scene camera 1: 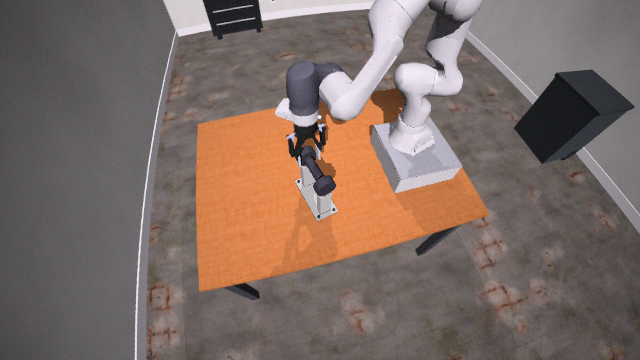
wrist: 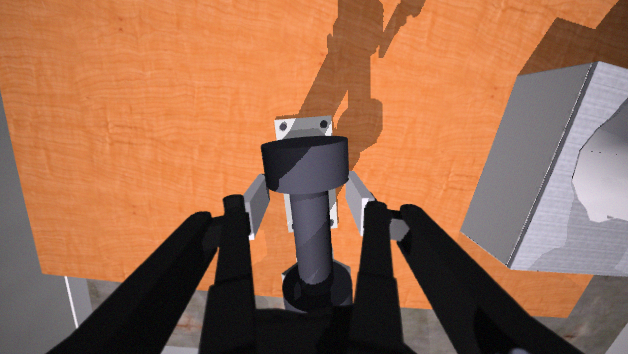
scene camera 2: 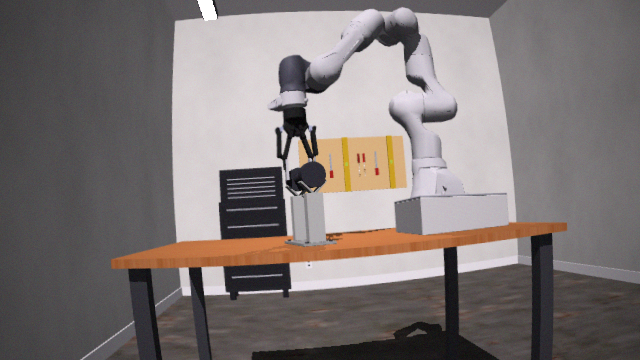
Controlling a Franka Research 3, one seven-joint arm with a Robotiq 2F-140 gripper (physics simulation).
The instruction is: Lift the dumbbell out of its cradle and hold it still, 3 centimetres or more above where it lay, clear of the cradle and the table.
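Note:
The dark grey dumbbell (scene camera 1: 324,186) (scene camera 2: 313,175) (wrist: 312,235) has two round weights joined by a thin handle. It lies level in the light grey cradle (scene camera 1: 325,204) (scene camera 2: 314,220) (wrist: 305,122), whose two posts end in V-shaped supports. My gripper (scene camera 1: 309,156) (scene camera 2: 299,172) (wrist: 307,186) points down and is shut on the dumbbell, with its pads on either side of the back weight, the upper one in the wrist view. In the second scene view the front weight hides part of the gripper's right finger. The front weight still shows in its V-support.
The cradle's base plate stands on the orange table (scene camera 1: 240,200) (scene camera 2: 200,255) (wrist: 125,100). The arm's pale pedestal block (scene camera 1: 425,175) (scene camera 2: 462,215) (wrist: 535,150) is to the right. A dark drawer cabinet (scene camera 1: 234,16) (scene camera 2: 253,217) stands beyond the table.

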